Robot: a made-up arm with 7 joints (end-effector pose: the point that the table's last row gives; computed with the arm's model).
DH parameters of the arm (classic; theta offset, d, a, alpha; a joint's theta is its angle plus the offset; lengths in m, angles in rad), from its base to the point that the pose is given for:
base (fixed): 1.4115 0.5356 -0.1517 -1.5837
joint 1: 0 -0.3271 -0.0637 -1.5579
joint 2: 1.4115 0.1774 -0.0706 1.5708
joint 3: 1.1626 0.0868 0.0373 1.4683
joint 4: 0 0.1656 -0.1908 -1.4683
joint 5: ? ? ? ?
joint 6: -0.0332 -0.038 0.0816 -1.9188
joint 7: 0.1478 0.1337 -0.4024 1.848
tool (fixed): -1.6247 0.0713 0 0
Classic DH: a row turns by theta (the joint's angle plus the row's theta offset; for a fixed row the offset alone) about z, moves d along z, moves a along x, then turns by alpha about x.
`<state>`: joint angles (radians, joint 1 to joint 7).
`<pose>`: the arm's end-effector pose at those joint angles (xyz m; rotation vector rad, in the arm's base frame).
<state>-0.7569 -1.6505 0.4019 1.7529 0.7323 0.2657 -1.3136</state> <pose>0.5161 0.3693 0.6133 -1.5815 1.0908 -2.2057</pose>
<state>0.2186 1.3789 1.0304 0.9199 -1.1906 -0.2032 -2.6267</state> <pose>-0.0354 -0.7330 0.5993 -0.6339 -0.3297 -0.3652</pose>
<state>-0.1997 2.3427 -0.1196 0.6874 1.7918 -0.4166 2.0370</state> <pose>0.5554 -0.0130 0.3689 2.1220 -0.7227 1.4775</pose>
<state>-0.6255 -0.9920 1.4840 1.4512 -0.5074 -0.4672 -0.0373</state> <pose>0.2298 -0.4054 0.1338 -0.2449 -1.1622 -0.3356</pose>
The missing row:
joint 5: -0.8601 0.0111 -0.0445 -1.3567
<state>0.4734 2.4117 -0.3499 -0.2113 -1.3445 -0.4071 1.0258</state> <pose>0.0702 -0.3466 0.7025 0.3602 0.3496 -1.2351</pose>
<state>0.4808 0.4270 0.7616 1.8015 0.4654 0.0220 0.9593</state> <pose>-0.0231 -0.3016 0.2845 -1.5160 -0.8204 -1.3904</pose>
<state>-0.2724 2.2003 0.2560 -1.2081 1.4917 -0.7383 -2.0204</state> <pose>0.0494 -0.6033 0.2479 0.7850 0.6265 -0.8813</pose>
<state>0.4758 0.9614 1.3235 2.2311 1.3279 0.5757 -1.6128</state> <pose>0.4752 -0.6269 -0.0617 0.8905 -1.1162 0.5743</pose>
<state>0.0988 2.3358 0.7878 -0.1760 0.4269 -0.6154 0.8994</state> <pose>0.3766 -0.1239 0.3856 2.8425 -0.5109 1.1293</pose>
